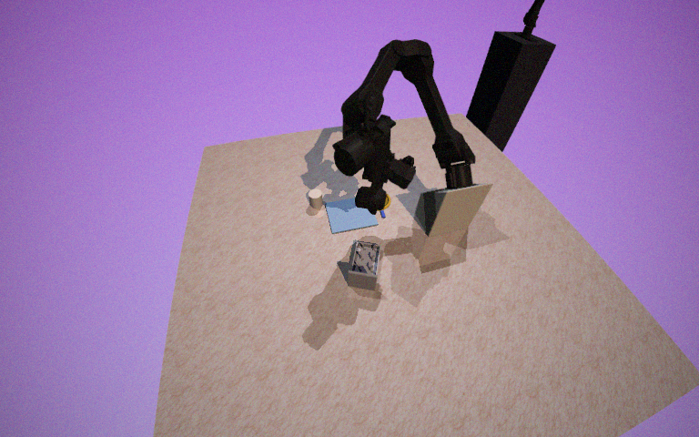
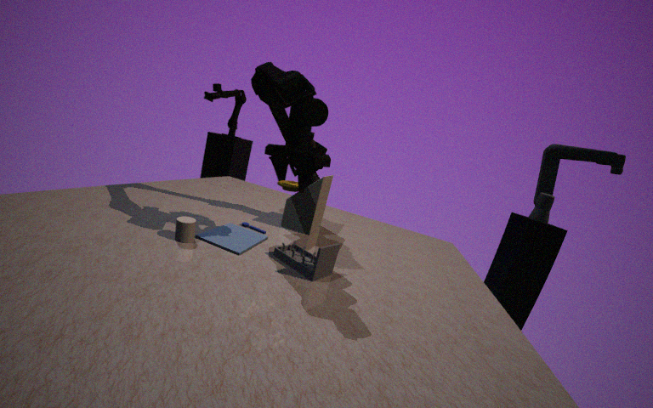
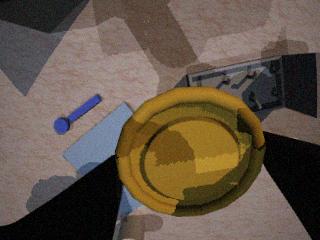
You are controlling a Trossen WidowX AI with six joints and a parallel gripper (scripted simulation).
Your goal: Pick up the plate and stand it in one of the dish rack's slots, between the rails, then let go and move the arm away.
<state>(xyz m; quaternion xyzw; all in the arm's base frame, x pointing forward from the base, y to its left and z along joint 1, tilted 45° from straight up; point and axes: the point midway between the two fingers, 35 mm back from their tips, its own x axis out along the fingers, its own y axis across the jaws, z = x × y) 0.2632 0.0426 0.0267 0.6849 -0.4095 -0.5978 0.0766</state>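
Right now the grey dish rack is 50 mm ahead of my gripper tip, 80 mm to the left of it and 140 mm below it. The rest, counted from my gripper tip: blue mat 40 mm ahead, 110 mm to the right, 160 mm below; blue spoon 70 mm behind, 120 mm to the right, 160 mm below; yellow plate 10 mm above.
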